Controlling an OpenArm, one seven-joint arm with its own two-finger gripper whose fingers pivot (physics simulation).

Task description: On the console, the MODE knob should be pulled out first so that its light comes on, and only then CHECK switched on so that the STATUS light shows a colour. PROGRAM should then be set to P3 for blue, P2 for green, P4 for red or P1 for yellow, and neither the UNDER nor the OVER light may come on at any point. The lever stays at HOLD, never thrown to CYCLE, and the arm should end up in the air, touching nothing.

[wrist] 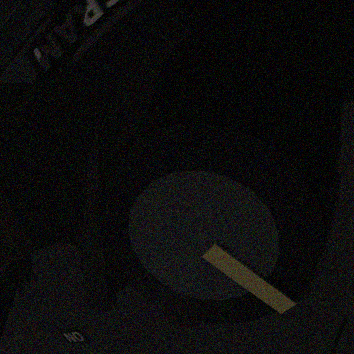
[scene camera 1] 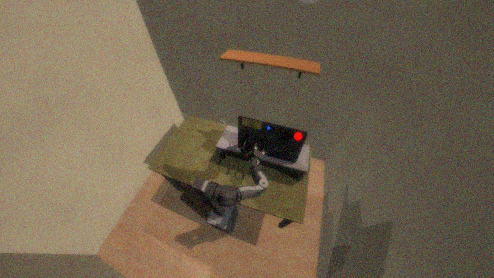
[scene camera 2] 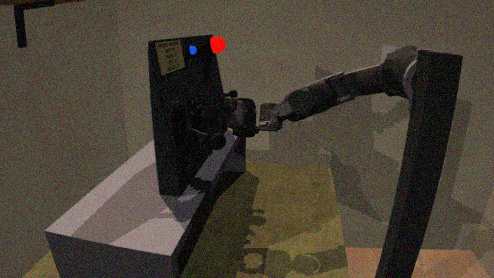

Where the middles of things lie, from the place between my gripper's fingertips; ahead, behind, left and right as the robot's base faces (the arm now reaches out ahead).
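Dark console (scene camera 2: 183, 72), from my hand: 30 mm above, 60 mm to the right, 20 mm ahead.
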